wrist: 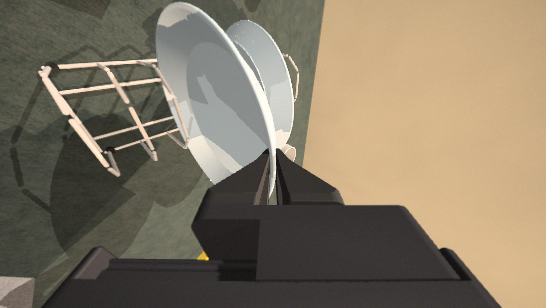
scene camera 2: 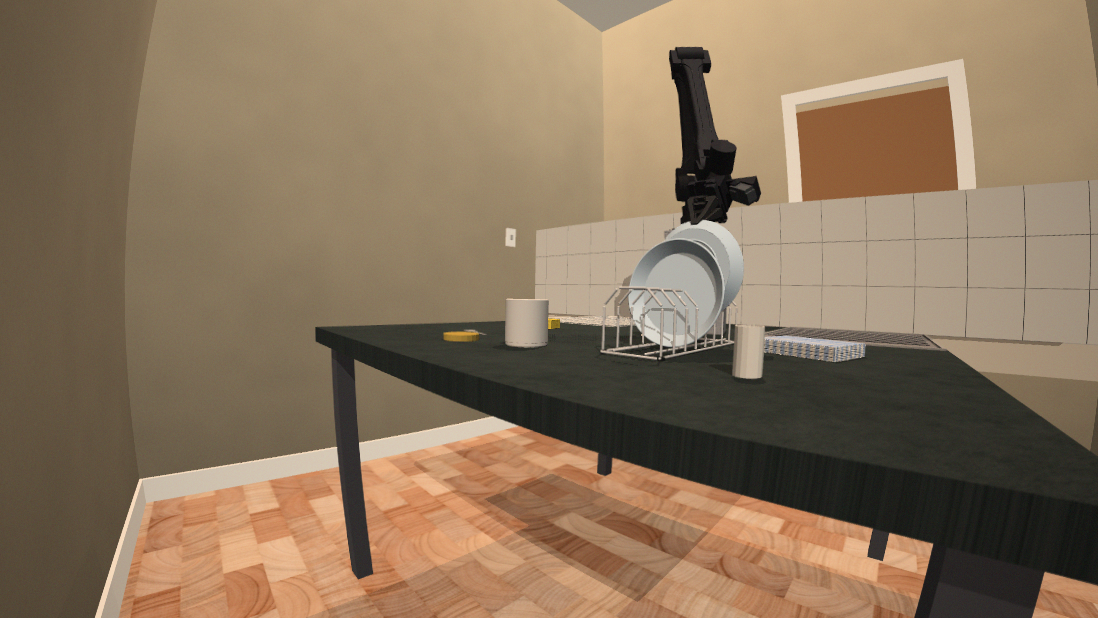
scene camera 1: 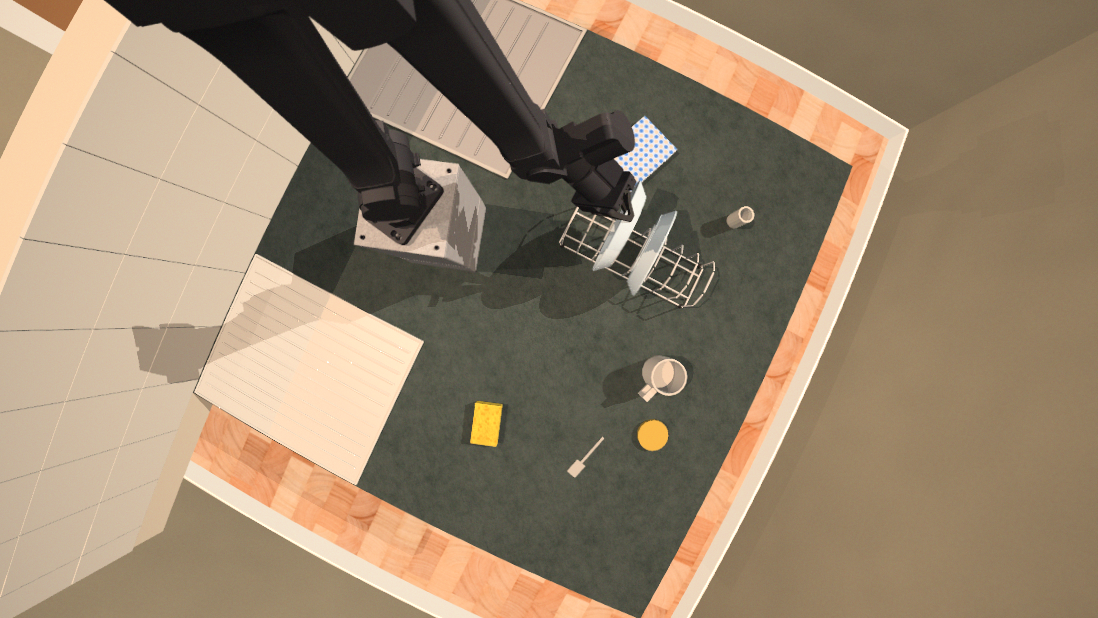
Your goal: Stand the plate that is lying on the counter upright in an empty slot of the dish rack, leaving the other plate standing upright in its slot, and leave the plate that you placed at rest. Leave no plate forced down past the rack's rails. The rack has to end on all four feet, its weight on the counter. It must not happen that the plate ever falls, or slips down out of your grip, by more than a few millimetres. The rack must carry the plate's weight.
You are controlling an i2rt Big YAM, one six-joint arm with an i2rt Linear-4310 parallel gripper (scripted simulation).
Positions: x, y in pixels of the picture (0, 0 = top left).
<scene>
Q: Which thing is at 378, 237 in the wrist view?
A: My gripper.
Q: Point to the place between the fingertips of my gripper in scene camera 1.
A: At 631, 218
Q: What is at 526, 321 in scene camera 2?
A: A mug.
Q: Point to an orange disc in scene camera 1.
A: At 652, 434
</scene>
